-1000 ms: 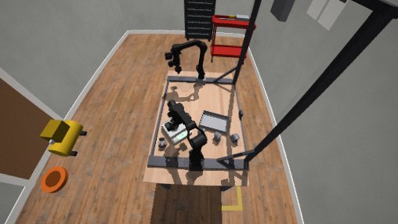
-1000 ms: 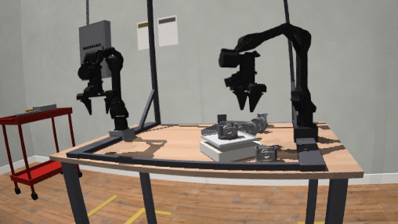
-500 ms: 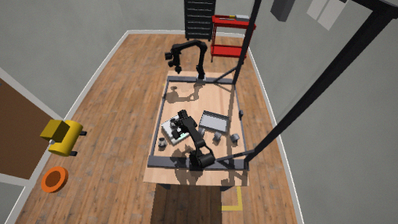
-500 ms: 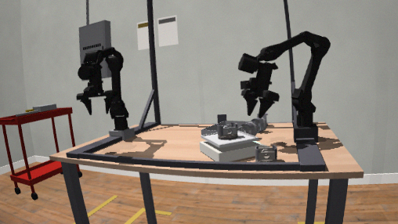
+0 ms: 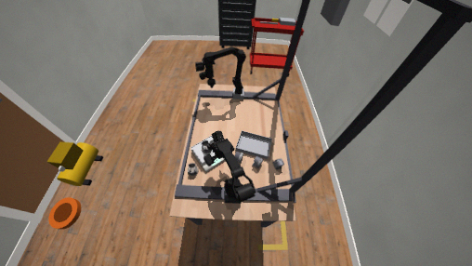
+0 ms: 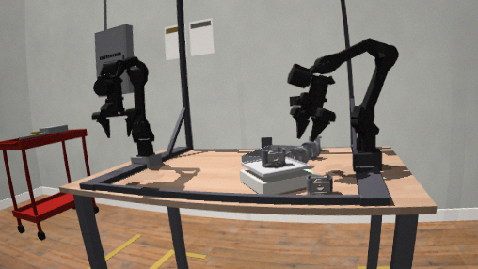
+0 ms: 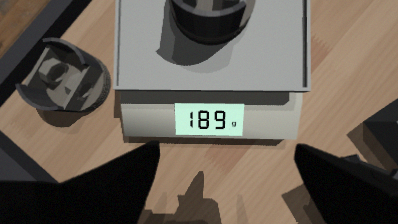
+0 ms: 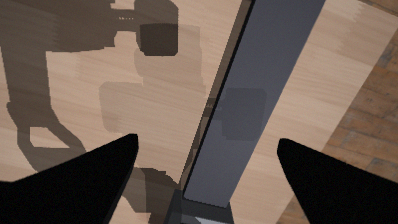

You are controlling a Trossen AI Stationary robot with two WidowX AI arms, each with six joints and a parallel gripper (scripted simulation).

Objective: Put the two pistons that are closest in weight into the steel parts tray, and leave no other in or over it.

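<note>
Right now the scale plate is 100 mm below my left hand, 90 mm to the right of it and 90 mm ahead of it. Round my left hand: steel parts tray: 240 mm behind, 180 mm to the right, 140 mm below; white scale: 120 mm below, 90 mm to the right, 80 mm ahead.
</note>
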